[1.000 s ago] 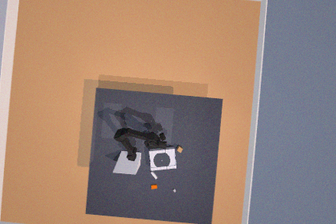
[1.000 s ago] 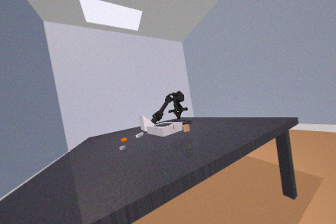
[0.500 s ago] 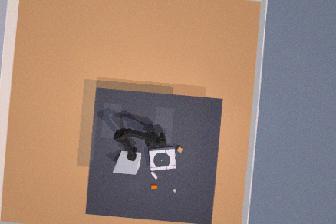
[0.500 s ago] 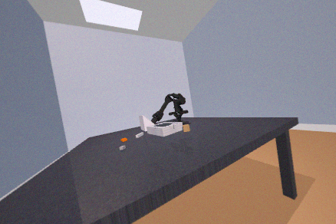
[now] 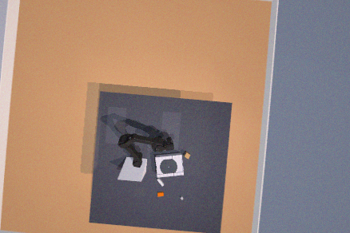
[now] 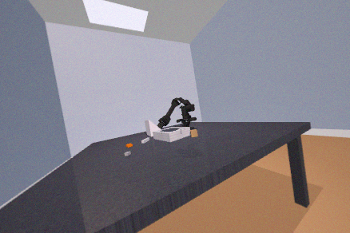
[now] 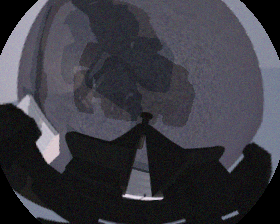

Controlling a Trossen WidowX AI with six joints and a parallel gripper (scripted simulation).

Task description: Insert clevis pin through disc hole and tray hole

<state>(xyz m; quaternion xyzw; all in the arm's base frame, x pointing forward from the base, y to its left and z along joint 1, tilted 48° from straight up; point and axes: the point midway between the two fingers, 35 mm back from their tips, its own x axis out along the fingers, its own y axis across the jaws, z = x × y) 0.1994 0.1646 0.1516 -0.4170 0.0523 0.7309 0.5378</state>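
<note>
Right now my gripper tip is 210 mm to the left of the grey aluminium disc, 90 mm short of it and 40 mm below it. From my gripper tip the other things lie so: clevis pin 10 mm to the right, 10 mm above; tan block 240 mm ahead, 90 mm to the right, 10 mm above; rimmed tray 200 mm to the right, 90 mm ahead, 30 mm above.
</note>
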